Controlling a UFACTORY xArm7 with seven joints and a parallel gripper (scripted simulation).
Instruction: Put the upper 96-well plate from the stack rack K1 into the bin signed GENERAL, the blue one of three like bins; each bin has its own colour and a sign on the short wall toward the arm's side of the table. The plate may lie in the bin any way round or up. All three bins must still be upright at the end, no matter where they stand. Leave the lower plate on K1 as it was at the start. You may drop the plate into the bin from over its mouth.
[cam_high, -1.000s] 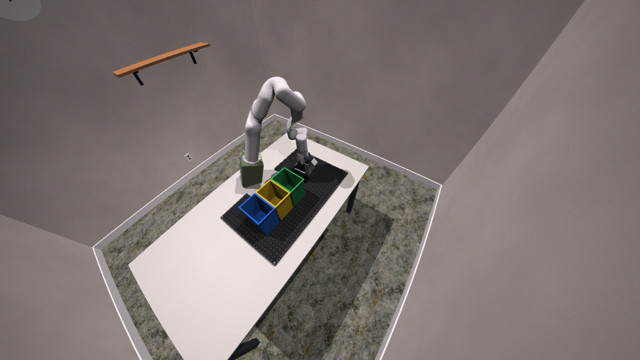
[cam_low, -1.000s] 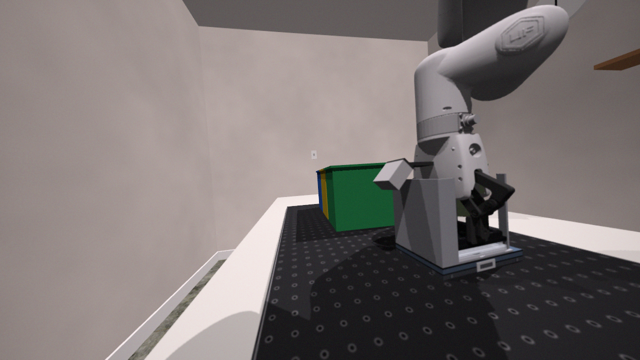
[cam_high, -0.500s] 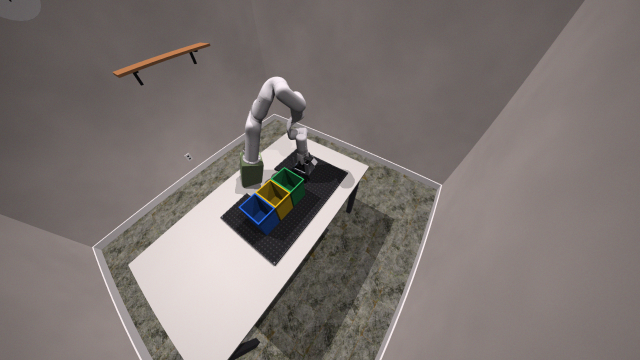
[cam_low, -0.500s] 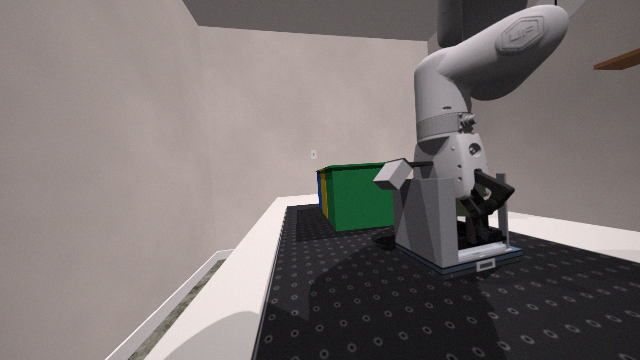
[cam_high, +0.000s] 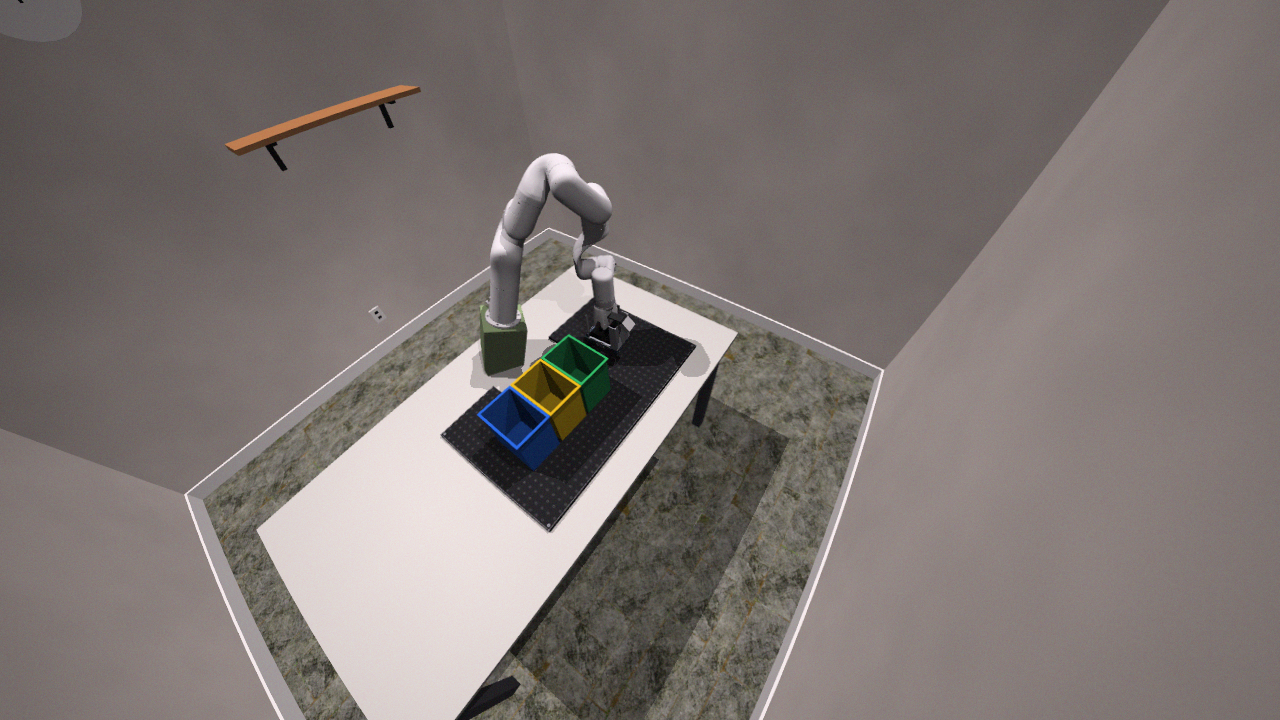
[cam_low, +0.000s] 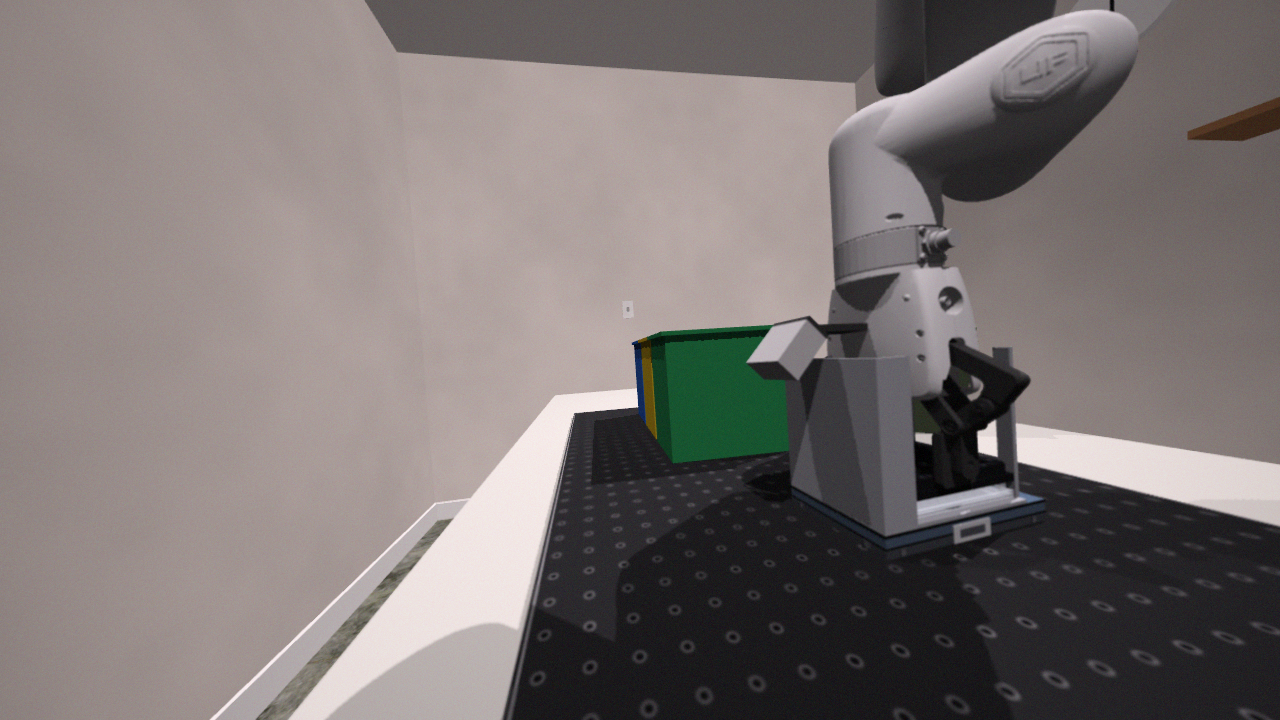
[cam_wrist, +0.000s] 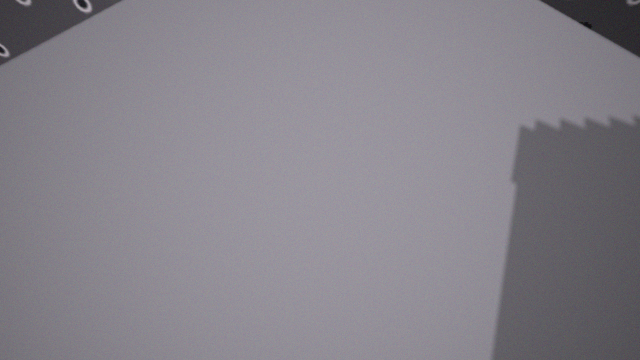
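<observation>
Now: the white plate 3 cm below my hand. Round my hand: thin rack post (7 cm behind, 3 cm to the left, 3 cm above); grey rack wall (7 cm ahead, 1 cm to the left, 3 cm above); black 96-well plate (1 cm below).
</observation>
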